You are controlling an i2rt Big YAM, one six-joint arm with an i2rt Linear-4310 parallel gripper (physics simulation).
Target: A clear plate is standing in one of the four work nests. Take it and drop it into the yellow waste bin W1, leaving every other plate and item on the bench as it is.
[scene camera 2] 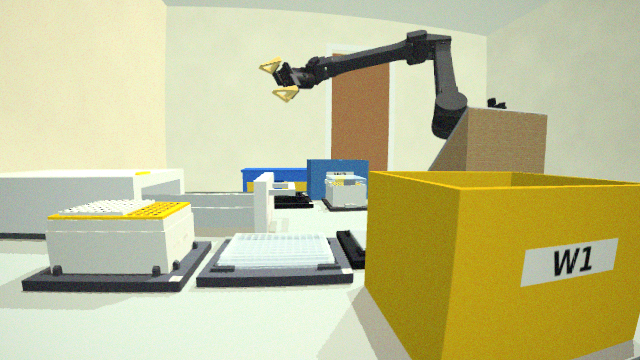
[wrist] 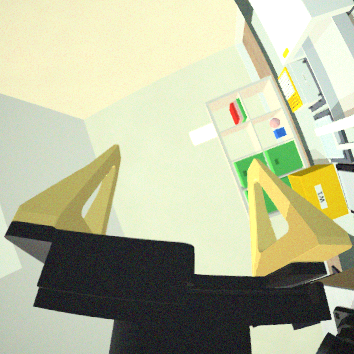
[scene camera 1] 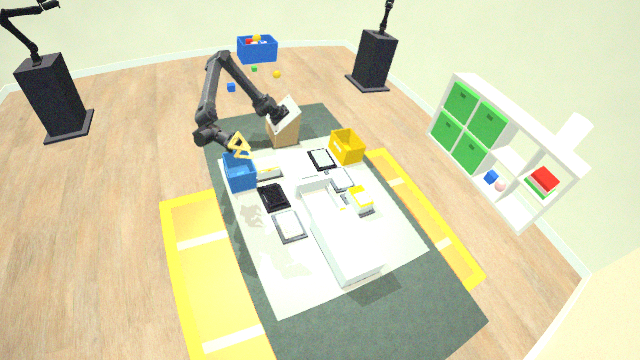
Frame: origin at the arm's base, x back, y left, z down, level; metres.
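Seen in the pictures: gripper, between the fingertips: (scene camera 2: 265, 78) (wrist: 186, 156) (scene camera 1: 251, 153); arm's base, origin of its link: (scene camera 2: 480, 149) (scene camera 1: 279, 115).
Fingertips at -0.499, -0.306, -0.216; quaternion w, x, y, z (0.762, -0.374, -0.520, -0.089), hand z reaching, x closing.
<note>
Offsets run from my fingertips to a thing's middle, as dx, dy, dz. "spot": to the spot under its first point.
A clear plate @(+0.052, +0.498, +0.351) (scene camera 1: 342, 179) (scene camera 2: 277, 250) lies flat in a dark nest, between the yellow-topped tip box and the yellow bin. In the wrist view the same plate (wrist: 326, 137) shows partly at the right edge. The yellow waste bin W1 @(+0.232, +0.630, +0.310) (scene camera 1: 340, 150) (scene camera 2: 410, 260) (wrist: 312, 187) stands at the bench edge with its top open. A light plate @(+0.222, +0.471, +0.354) (scene camera 1: 321, 158) sits in a black nest beside W1, and another light plate @(-0.132, +0.128, +0.351) (scene camera 1: 289, 225) sits in a grey-rimmed nest on the other side. My gripper (scene camera 1: 240, 145) (scene camera 2: 273, 82) (wrist: 186, 156) is open and empty, high near the blue bin, away from the plates.
A yellow-topped tip box @(-0.127, +0.506, +0.326) (scene camera 1: 360, 197) (scene camera 2: 120, 240) (wrist: 290, 89) stands beside the clear plate. A long white device (scene camera 1: 345, 245) (scene camera 2: 65, 200) occupies the bench middle. A blue bin @(+0.225, -0.008, +0.310) (scene camera 1: 240, 177) (scene camera 2: 337, 167), another tip box @(+0.220, +0.141, +0.331) (scene camera 1: 269, 173) (scene camera 2: 345, 194) and a black nest @(spot: +0.036, +0.113, +0.348) (scene camera 1: 273, 197) stand opposite.
</note>
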